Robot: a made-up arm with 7 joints.
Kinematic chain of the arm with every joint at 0, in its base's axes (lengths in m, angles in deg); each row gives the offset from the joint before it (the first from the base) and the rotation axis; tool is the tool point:
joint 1: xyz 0 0 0.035 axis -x
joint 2: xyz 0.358 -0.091 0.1 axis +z
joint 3: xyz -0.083 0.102 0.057 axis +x
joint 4: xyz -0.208 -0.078 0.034 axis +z
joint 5: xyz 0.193 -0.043 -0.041 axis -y
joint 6: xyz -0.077 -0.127 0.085 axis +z
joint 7: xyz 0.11 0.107 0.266 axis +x
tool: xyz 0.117 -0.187 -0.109
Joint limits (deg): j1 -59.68..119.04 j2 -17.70..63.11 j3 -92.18..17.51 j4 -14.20..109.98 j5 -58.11..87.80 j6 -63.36..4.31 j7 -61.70..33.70
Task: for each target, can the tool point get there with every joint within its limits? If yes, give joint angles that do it. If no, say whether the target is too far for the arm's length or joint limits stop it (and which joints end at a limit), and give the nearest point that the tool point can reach.
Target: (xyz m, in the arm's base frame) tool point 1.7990 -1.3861 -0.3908
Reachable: no: too far | nearest point 0.7844 -0.6103 -0.1237 | short by 1.305 m
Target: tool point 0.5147 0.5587 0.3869
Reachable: yes | joints 32.82 5.17 -83.07 4.08 -28.70 -26.04 -42.94
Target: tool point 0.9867 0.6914 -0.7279
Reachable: no: joint limits stop it (at a limit: joint 1, joint 2, joint 3, joint 5, joint 6, joint 7) | nearest point 0.6718 0.5141 -0.5113 | short by 0.421 m
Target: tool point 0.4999 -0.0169 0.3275
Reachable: yes | joints 22.40 53.87 -2.82 70.01 75.45 -40.58 -1.86
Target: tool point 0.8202 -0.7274 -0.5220
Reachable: no: joint limits stop it (at a limit: joint 1, joint 2, joint 3, joint 4, joint 6) | nearest point 0.6150 -0.6542 -0.3254 | short by 0.293 m
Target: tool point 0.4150 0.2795 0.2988
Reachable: yes | joints 58.33 11.67 -36.22 73.47 73.00 -36.90 -1.71
